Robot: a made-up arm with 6 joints. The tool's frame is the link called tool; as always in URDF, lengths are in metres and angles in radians. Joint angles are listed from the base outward. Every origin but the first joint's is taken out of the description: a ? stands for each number. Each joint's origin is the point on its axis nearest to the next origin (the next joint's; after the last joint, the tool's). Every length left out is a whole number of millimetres.
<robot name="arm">
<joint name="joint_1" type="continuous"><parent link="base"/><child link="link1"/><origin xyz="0.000 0.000 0.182"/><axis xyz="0 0 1"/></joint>
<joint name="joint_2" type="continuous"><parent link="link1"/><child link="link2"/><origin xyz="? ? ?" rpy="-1.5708 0.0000 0.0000"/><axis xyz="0 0 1"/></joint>
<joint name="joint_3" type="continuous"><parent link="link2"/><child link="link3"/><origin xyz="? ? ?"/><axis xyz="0 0 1"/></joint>
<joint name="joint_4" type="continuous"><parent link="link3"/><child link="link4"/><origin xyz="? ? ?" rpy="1.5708 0.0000 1.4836"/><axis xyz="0 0 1"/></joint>
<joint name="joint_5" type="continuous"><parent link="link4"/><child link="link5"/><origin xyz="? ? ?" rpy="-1.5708 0.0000 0.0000"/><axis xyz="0 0 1"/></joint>
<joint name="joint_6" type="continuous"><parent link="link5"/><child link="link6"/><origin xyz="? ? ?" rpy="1.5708 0.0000 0.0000"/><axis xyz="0 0 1"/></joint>
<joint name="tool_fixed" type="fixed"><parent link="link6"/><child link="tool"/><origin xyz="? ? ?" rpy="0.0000 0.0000 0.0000"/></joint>
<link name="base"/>
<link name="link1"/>
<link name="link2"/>
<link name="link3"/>
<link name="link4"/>
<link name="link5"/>
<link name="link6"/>
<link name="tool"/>
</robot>
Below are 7 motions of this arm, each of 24 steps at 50 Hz.
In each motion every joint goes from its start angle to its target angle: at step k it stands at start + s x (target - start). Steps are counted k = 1, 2, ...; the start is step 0. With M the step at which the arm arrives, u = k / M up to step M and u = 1 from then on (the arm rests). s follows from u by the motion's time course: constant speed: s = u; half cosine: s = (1 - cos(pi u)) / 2; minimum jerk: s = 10 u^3 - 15 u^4 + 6 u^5.
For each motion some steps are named. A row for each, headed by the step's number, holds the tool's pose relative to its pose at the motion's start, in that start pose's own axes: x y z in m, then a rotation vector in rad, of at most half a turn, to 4 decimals.
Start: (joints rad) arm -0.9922 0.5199 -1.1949 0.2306 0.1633 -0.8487
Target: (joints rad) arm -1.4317 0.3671 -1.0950 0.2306 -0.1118 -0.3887
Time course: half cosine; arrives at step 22
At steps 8, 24:
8: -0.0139 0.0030 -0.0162 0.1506 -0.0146 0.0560
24: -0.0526 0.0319 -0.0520 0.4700 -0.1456 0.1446

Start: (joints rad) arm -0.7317 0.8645 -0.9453 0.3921 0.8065 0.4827
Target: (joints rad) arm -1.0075 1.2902 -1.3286 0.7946 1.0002 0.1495
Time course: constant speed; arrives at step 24
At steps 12, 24:
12: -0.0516 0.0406 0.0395 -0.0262 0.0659 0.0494
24: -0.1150 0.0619 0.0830 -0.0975 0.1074 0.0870

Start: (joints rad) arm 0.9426 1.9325 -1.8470 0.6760 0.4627 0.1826
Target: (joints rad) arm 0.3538 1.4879 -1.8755 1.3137 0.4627 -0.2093
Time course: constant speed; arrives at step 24
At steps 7, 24:
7: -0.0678 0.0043 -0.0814 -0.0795 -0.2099 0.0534
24: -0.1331 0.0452 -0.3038 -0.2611 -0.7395 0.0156

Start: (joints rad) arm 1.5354 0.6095 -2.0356 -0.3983 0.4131 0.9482
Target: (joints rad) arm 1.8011 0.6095 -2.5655 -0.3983 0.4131 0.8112
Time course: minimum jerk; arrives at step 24
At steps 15, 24:
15: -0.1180 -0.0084 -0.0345 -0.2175 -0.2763 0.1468
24: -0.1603 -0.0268 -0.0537 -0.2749 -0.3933 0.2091

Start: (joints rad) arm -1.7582 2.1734 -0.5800 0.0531 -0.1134 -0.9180
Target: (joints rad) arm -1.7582 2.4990 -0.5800 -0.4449 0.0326 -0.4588
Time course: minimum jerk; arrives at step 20
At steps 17, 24:
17: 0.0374 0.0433 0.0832 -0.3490 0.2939 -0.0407
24: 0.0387 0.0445 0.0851 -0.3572 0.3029 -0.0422

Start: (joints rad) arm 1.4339 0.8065 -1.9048 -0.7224 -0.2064 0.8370
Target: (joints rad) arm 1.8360 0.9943 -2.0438 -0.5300 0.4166 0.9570
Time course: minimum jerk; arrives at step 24
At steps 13, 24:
13: 0.0751 -0.0593 0.0183 0.1957 0.2696 0.3975
24: 0.1402 -0.0705 0.0215 0.2942 0.5181 0.6645

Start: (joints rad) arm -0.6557 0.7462 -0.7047 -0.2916 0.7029 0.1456
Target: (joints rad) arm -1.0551 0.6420 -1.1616 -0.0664 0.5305 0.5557
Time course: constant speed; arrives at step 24
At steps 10, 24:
10: -0.0474 -0.0067 -0.0415 0.0669 -0.2818 0.3557
24: -0.0993 -0.0075 -0.1246 0.0999 -0.7367 0.7401

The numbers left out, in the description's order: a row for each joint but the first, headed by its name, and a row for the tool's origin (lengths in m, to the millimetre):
joint_2: 0.000 0.000 0.000
joint_3: -0.384 -0.053 0.000
joint_4: 0.166 -0.029 0.000
joint_5: 0.000 0.000 0.000
joint_6: 0.000 -0.143 0.000
tool: 0.000 0.000 0.000

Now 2 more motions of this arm.
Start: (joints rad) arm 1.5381 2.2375 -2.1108 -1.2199 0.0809 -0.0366
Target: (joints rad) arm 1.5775 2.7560 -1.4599 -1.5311 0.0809 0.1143
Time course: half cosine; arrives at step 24
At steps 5, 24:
5: 0.0127 0.0500 0.0149 -0.1134 0.0326 -0.0262
24: 0.1297 0.4440 -0.0612 -1.1175 0.2373 -0.2578

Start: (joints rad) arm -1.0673 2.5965 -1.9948 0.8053 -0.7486 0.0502
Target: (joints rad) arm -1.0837 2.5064 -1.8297 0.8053 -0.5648 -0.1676
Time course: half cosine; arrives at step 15
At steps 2, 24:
2: 0.0002 -0.0003 -0.0005 0.0027 0.0096 -0.0110
24: 0.0043 -0.0090 -0.0172 0.0426 0.2291 -0.2490

